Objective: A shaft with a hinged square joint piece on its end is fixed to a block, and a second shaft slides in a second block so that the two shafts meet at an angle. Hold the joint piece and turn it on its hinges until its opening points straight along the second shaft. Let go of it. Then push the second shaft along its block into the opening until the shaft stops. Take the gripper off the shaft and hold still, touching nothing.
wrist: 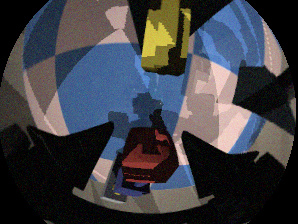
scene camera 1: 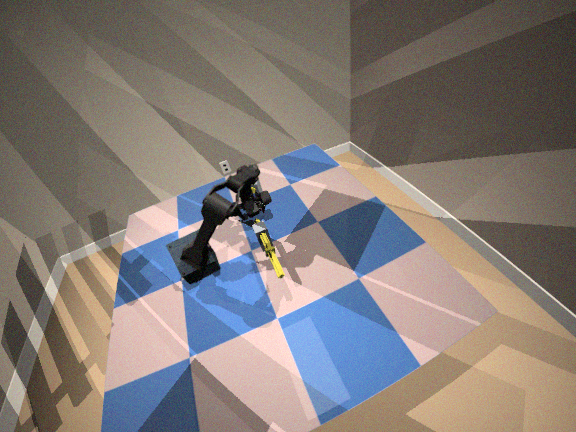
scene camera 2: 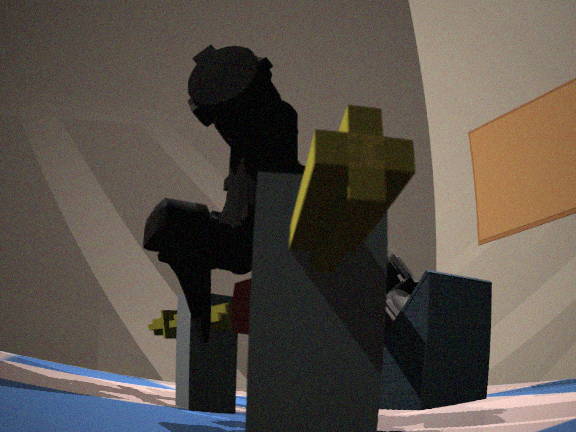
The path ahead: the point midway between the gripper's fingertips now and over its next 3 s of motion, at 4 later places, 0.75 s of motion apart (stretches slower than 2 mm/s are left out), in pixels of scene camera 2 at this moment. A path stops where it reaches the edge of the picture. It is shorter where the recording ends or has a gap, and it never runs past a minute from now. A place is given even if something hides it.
My gripper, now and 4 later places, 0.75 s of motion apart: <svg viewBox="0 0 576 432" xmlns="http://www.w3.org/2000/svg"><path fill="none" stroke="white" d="M259 347L256 293L262 206L260 167L175 233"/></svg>
